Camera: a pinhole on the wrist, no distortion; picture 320 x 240 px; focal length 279.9 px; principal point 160.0 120.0 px. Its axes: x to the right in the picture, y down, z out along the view. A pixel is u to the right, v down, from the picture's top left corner.
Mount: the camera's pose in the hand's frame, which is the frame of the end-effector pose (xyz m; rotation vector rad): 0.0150 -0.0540 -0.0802 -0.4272 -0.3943 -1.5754
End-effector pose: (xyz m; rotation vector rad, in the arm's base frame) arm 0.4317 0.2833 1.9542 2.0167 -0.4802 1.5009
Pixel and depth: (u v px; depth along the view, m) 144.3 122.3 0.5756
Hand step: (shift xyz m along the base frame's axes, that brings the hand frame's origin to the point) 0.1576 -0.4541 0.0148
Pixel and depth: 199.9 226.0 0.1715
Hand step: 0.0812 -0.0520 0.0655
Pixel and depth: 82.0 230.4 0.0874
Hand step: -0.0017 0.0065 0.0560
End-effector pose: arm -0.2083 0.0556 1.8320 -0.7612 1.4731 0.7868
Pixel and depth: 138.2 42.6 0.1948
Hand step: -0.0024 0.1006 0.0317
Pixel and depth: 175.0 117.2 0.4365
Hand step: 0.0505 0.3373 -0.0277
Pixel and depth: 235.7 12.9 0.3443
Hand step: 0.1156 0.2460 0.1027
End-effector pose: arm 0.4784 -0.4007 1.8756 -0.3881 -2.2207 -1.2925
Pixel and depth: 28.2 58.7 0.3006
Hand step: 0.1052 0.2069 0.0925
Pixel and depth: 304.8 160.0 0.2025
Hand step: -0.1050 0.1039 -0.0640
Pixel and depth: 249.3 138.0 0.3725
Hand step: -0.1159 0.2740 -0.0738
